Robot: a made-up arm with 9 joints. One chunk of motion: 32 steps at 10 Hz.
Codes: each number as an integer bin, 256 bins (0 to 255) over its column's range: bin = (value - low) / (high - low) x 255, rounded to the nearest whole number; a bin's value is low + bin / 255 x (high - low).
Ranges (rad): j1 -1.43..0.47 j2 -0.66..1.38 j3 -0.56..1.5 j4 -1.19..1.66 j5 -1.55..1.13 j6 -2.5..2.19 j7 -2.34..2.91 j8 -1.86..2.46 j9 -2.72..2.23
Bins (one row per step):
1: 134 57 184 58 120 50 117 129 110
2: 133 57 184 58 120 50 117 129 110
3: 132 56 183 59 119 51 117 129 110
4: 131 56 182 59 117 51 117 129 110
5: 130 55 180 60 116 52 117 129 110
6: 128 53 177 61 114 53 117 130 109
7: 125 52 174 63 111 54 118 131 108
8: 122 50 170 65 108 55 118 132 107
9: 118 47 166 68 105 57 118 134 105
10: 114 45 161 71 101 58 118 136 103
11: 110 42 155 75 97 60 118 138 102
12: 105 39 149 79 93 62 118 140 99
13: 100 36 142 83 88 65 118 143 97
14: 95 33 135 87 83 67 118 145 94
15: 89 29 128 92 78 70 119 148 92
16: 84 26 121 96 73 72 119 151 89
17: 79 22 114 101 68 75 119 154 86
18: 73 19 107 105 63 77 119 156 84
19: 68 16 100 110 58 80 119 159 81
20: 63 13 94 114 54 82 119 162 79
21: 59 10 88 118 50 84 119 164 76
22: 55 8 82 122 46 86 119 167 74
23: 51 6 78 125 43 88 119 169 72
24: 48 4 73 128 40 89 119 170 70
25: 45 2 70 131 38 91 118 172 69
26: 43 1 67 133 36 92 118 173 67
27: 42 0 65 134 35 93 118 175 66
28: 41 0 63 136 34 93 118 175 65
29: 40 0 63 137 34 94 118 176 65
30: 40 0 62 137 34 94 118 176 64
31: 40 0 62 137 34 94 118 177 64
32: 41 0 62 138 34 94 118 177 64
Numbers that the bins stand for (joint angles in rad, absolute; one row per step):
1: -0.4316 -0.2040 0.9264 -0.5418 -0.2888 -1.5804 0.0688 0.3254 -0.5847
2: -0.4390 -0.2040 0.9264 -0.5418 -0.2888 -1.5804 0.0688 0.3254 -0.5847
3: -0.4465 -0.2120 0.9184 -0.5306 -0.2993 -1.5620 0.0688 0.3254 -0.5847
4: -0.4539 -0.2120 0.9103 -0.5306 -0.3204 -1.5620 0.0688 0.3254 -0.5847
5: -0.4614 -0.2200 0.8941 -0.5194 -0.3309 -1.5436 0.0688 0.3254 -0.5847
6: -0.4763 -0.2360 0.8699 -0.5082 -0.3519 -1.5252 0.0688 0.3424 -0.6041
7: -0.4986 -0.2440 0.8456 -0.4859 -0.3834 -1.5068 0.0894 0.3593 -0.6235
8: -0.5210 -0.2600 0.8133 -0.4635 -0.4149 -1.4884 0.0894 0.3762 -0.6429
9: -0.5508 -0.2840 0.7810 -0.4300 -0.4465 -1.4516 0.0894 0.4101 -0.6818
10: -0.5806 -0.3000 0.7406 -0.3965 -0.4885 -1.4333 0.0894 0.4440 -0.7206
11: -0.6104 -0.3240 0.6922 -0.3518 -0.5305 -1.3965 0.0894 0.4779 -0.7400
12: -0.6476 -0.3480 0.6437 -0.3071 -0.5726 -1.3597 0.0894 0.5118 -0.7982
13: -0.6849 -0.3720 0.5871 -0.2624 -0.6251 -1.3045 0.0894 0.5626 -0.8371
14: -0.7222 -0.3960 0.5306 -0.2176 -0.6777 -1.2677 0.0894 0.5965 -0.8953
15: -0.7669 -0.4280 0.4740 -0.1618 -0.7302 -1.2125 0.1100 0.6473 -0.9341
16: -0.8041 -0.4520 0.4175 -0.1171 -0.7828 -1.1758 0.1100 0.6981 -0.9924
17: -0.8414 -0.4840 0.3609 -0.0612 -0.8353 -1.1206 0.1100 0.7489 -1.0506
18: -0.8861 -0.5080 0.3044 -0.0165 -0.8879 -1.0838 0.1100 0.7828 -1.0894
19: -0.9233 -0.5320 0.2478 0.0394 -0.9404 -1.0286 0.1100 0.8336 -1.1476
20: -0.9606 -0.5560 0.1994 0.0841 -0.9825 -0.9918 0.1100 0.8845 -1.1865
21: -0.9904 -0.5800 0.1509 0.1288 -1.0245 -0.9551 0.1100 0.9184 -1.2447
22: -1.0202 -0.5960 0.1024 0.1735 -1.0665 -0.9183 0.1100 0.9692 -1.2835
23: -1.0500 -0.6120 0.0701 0.2071 -1.0981 -0.8815 0.1100 1.0031 -1.3224
24: -1.0724 -0.6280 0.0297 0.2406 -1.1296 -0.8631 0.1100 1.0200 -1.3612
25: -1.0947 -0.6440 0.0055 0.2741 -1.1506 -0.8263 0.0894 1.0539 -1.3806
26: -1.1096 -0.6520 -0.0187 0.2965 -1.1716 -0.8079 0.0894 1.0708 -1.4194
27: -1.1171 -0.6600 -0.0349 0.3076 -1.1822 -0.7895 0.0894 1.1047 -1.4388
28: -1.1245 -0.6600 -0.0511 0.3300 -1.1927 -0.7895 0.0894 1.1047 -1.4582
29: -1.1320 -0.6600 -0.0511 0.3412 -1.1927 -0.7711 0.0894 1.1216 -1.4582
30: -1.1320 -0.6600 -0.0591 0.3412 -1.1927 -0.7711 0.0894 1.1216 -1.4776
31: -1.1320 -0.6600 -0.0591 0.3412 -1.1927 -0.7711 0.0894 1.1386 -1.4776
32: -1.1245 -0.6600 -0.0591 0.3524 -1.1927 -0.7711 0.0894 1.1386 -1.4776

